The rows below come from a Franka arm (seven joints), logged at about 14 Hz.
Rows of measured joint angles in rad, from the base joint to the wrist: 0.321 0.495 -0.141 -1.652 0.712 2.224 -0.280; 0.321 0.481 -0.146 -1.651 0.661 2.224 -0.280; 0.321 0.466 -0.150 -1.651 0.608 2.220 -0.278; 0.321 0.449 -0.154 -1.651 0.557 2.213 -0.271; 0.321 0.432 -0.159 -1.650 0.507 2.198 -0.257; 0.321 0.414 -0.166 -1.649 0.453 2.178 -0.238; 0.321 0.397 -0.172 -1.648 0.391 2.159 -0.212
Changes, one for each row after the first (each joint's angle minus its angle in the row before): 0.000 -0.014 -0.005 0.001 -0.051 0.000 0.000; 0.000 -0.015 -0.004 0.000 -0.053 -0.004 0.002; 0.000 -0.017 -0.004 0.000 -0.051 -0.007 0.007; 0.000 -0.017 -0.005 0.001 -0.050 -0.015 0.014; 0.000 -0.018 -0.007 0.001 -0.054 -0.020 0.019; 0.000 -0.017 -0.006 0.001 -0.062 -0.019 0.026
